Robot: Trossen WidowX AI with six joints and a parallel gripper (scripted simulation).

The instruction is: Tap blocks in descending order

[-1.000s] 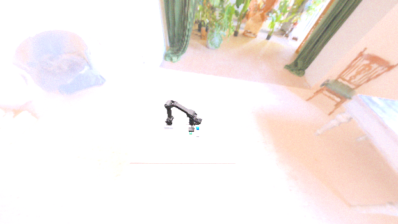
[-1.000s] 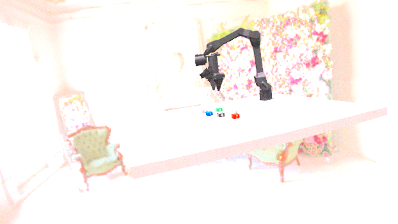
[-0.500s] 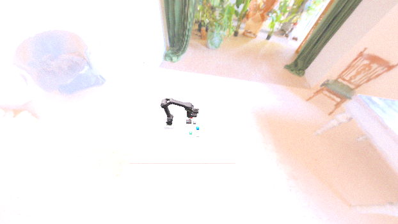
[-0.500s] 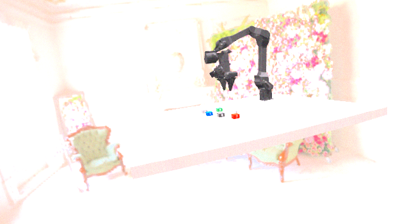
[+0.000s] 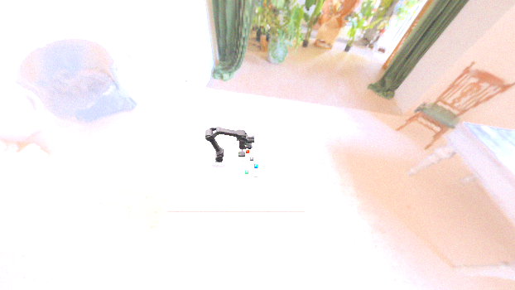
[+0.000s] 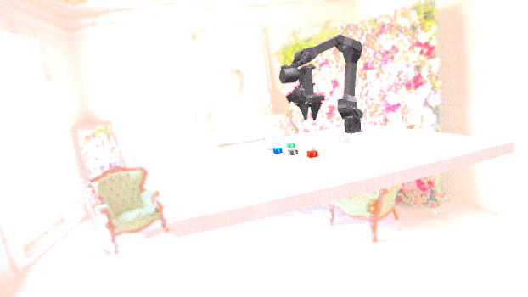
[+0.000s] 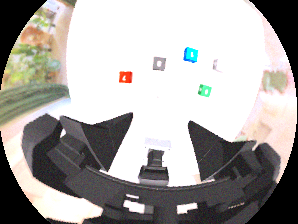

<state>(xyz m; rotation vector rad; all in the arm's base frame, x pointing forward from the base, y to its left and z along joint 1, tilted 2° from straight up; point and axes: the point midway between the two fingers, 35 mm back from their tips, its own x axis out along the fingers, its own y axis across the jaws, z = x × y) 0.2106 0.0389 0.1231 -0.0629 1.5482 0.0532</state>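
Now: gripper tip 130 mm to the left of the green block, 110 mm above it and 60 mm short of it. Round my gripper tip: red block 110 mm to the left, 110 mm below, 40 mm ahead; then blue block 140 mm ahead, 110 mm below, 60 mm to the right.
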